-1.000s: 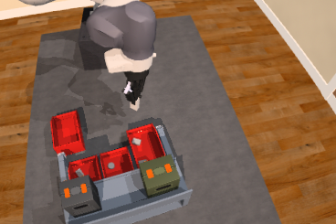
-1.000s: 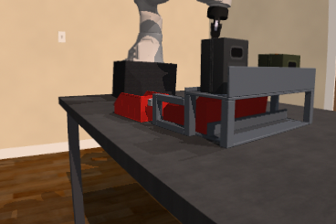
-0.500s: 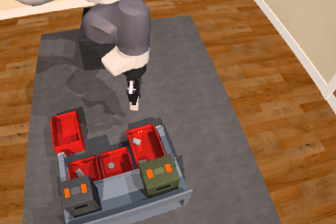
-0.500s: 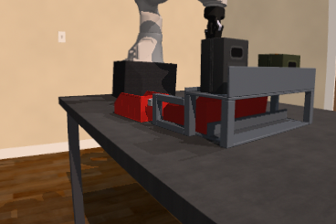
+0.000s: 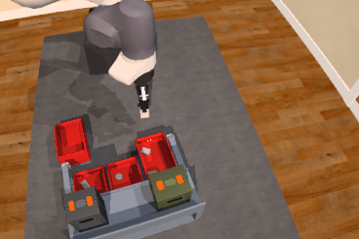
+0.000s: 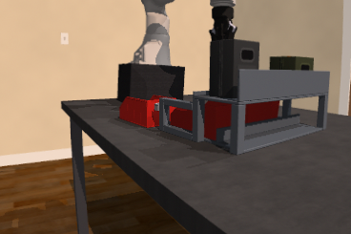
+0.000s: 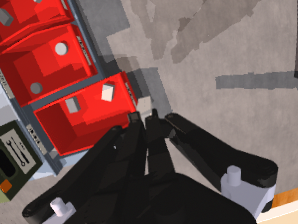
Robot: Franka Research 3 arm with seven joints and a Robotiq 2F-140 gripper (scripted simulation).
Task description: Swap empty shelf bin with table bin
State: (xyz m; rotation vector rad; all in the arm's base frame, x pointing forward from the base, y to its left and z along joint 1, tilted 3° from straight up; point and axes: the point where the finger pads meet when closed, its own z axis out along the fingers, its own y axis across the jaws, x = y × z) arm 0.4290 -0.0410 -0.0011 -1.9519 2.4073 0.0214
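Now: hand 70 mm short of the shelf lip, 120 mm to the left of it and 160 mm above it. The rest, counted from my hand: grey box (240 mm ahead, 250 mm to the right, 10 mm below); then olive box (270 mm ahead, 20 mm to the right, 20 mm below).
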